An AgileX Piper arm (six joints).
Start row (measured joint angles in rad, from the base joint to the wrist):
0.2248 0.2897 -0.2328 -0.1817 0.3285 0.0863
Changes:
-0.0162 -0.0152 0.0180 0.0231 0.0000 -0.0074
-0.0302 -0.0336 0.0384 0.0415 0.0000 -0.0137
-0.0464 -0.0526 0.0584 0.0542 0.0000 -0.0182
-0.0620 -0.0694 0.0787 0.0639 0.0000 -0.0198
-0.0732 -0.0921 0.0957 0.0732 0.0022 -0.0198
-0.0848 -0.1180 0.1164 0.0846 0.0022 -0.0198
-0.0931 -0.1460 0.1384 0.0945 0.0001 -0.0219
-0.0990 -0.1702 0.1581 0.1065 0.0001 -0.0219
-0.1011 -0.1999 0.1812 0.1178 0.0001 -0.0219
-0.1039 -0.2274 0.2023 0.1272 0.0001 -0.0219
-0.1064 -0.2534 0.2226 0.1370 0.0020 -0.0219
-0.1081 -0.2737 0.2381 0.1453 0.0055 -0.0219
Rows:
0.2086 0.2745 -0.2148 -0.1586 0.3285 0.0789
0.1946 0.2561 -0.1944 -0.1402 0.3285 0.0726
0.1784 0.2371 -0.1744 -0.1275 0.3285 0.0681
0.1628 0.2203 -0.1541 -0.1178 0.3285 0.0665
0.1516 0.1976 -0.1371 -0.1085 0.3307 0.0665
0.1400 0.1717 -0.1164 -0.0971 0.3307 0.0665
0.1317 0.1437 -0.0944 -0.0872 0.3286 0.0644
0.1258 0.1195 -0.0747 -0.0752 0.3286 0.0644
0.1237 0.0898 -0.0516 -0.0639 0.3286 0.0644
0.1209 0.0623 -0.0305 -0.0545 0.3286 0.0644
0.1184 0.0363 -0.0102 -0.0447 0.3305 0.0644
0.1167 0.0160 0.0053 -0.0364 0.3340 0.0644

